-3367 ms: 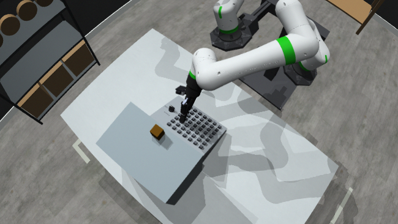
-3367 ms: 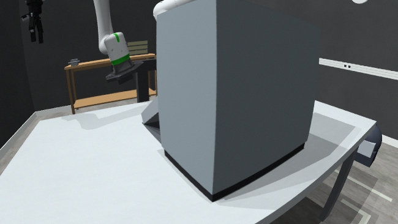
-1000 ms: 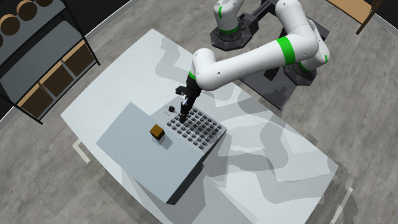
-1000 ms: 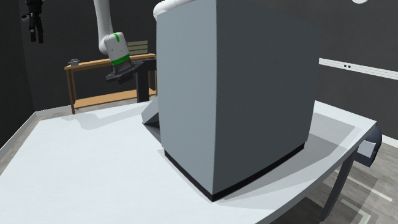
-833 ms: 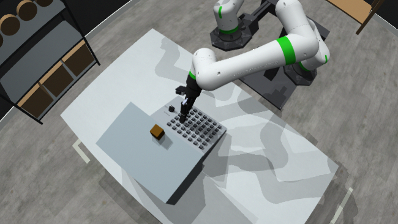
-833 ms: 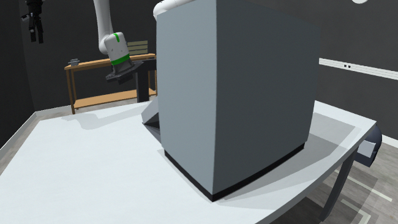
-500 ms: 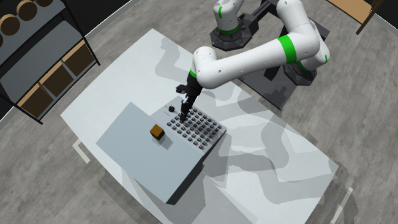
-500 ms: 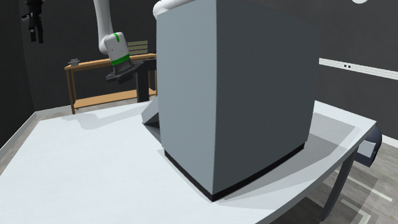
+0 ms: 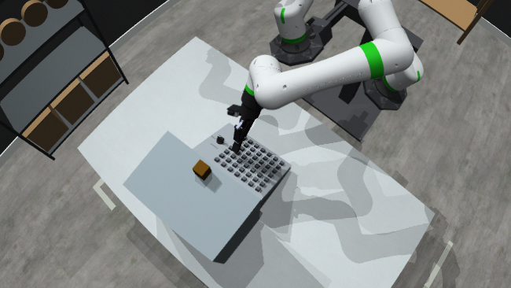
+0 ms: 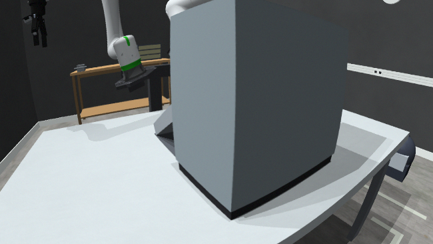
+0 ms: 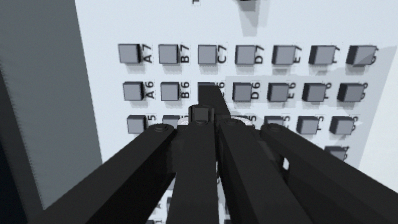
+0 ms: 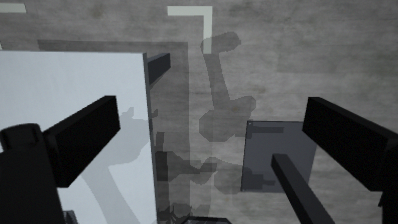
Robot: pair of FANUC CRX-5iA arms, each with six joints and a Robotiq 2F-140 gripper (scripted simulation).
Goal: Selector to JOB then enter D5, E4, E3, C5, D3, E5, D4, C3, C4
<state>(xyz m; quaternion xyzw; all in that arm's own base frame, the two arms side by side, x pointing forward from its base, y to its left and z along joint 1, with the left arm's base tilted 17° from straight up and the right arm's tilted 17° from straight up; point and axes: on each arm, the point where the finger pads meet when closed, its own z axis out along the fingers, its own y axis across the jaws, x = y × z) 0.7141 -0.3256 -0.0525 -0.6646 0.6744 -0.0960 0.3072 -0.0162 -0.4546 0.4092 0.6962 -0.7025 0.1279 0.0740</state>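
Right now the key D5 is 10 mm ahead of my left hand, 30 mm to the left of it and 70 mm below it. From my left hand the other things lie so: key C5 (40 mm ahead, 30 mm to the left, 60 mm below); then key C4 (40 mm ahead, 60 mm to the left, 60 mm below); then key D4 (20 mm ahead, 70 mm to the left, 70 mm below).
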